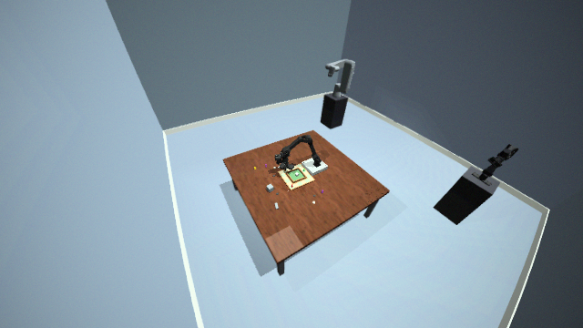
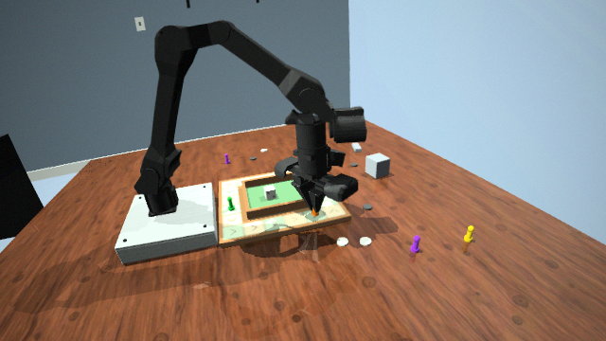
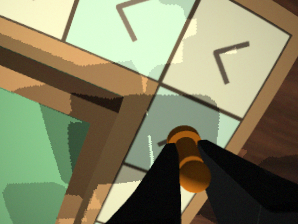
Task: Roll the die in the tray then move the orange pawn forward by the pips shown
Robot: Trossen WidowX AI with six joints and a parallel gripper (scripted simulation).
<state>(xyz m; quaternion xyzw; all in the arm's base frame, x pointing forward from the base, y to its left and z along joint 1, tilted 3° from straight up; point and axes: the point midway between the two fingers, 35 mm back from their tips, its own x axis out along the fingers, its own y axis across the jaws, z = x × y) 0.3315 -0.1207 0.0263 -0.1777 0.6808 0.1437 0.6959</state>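
The orange pawn lies 1 cm above my gripper tip. The rest, counted from my gripper tip: green pawn: 17 cm behind, 10 cm to the left; then tray floor: 12 cm to the left, 6 cm behind, 2 cm below; then white die: 12 cm to the left, 7 cm behind.
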